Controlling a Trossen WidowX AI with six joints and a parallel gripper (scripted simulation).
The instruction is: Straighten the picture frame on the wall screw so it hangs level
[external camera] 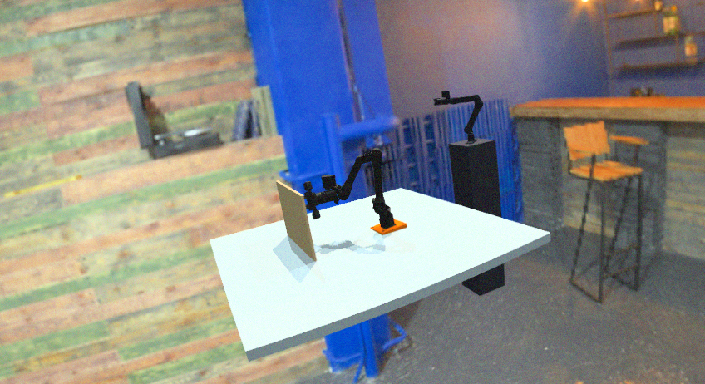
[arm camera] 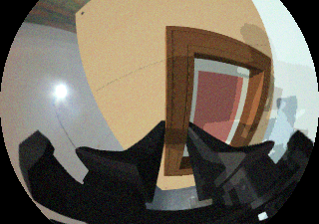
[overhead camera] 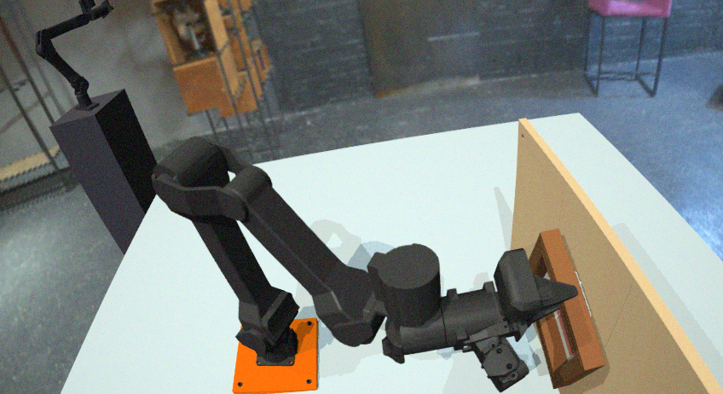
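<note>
Now: gripper tip 5 cm above the brown picture frame and 1 cm to the right of it. Round my gripper tip: tan wall board: 6 cm below, 1 cm to the left, 1 cm ahead.
</note>
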